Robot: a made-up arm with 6 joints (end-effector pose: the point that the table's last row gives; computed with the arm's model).
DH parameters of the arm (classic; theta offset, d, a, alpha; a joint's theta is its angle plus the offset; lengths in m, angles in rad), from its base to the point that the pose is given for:
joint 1: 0 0.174 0 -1.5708
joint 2: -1.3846 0 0.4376 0
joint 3: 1.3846 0 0.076 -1.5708
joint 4: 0 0.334 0 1.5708
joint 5: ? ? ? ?
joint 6: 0 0.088 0 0
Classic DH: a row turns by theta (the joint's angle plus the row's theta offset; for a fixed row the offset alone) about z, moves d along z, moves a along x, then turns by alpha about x.
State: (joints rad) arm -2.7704 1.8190 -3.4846 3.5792 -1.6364 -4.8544
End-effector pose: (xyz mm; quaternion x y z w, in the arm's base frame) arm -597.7 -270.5 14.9 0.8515 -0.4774 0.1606 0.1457
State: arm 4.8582 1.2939 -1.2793 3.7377 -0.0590 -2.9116
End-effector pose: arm 105.7 -433.6 -204.3 -0.4303 0.9020 0.0254 0.0252
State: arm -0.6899 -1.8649 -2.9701 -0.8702 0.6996 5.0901
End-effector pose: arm -671.8 550.5 -0.6 -0.3210 -0.4876 0.3446 0.7352
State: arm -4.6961 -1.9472 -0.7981 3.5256 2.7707 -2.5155
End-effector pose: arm 43.8 -474.5 410.6 0.7190 0.5900 -0.1667 0.3274
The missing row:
joint 5: 0 0 0.069 -1.5708
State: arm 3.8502 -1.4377 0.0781 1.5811 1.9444 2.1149
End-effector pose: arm 101.1 -54.4 310.0 0.3916 0.5511 0.0880 0.7316
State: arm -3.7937 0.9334 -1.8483 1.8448 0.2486 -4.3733
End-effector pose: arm -592.3 507.0 149.3 0.7372 -0.4751 -0.4704 0.0979
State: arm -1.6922 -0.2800 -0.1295 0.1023 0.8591 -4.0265
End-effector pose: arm -20.3 -184.6 224.4 -0.4203 -0.8791 -0.2222 0.0329
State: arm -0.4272 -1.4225 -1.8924 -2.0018 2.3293 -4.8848
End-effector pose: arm -578.7 152.3 615.2 -0.3418 -0.8649 0.3492 0.1147
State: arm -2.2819 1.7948 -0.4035 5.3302 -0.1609 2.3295
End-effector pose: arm 37.6 -59.0 -195.3 0.2437 0.7579 0.5203 0.3090
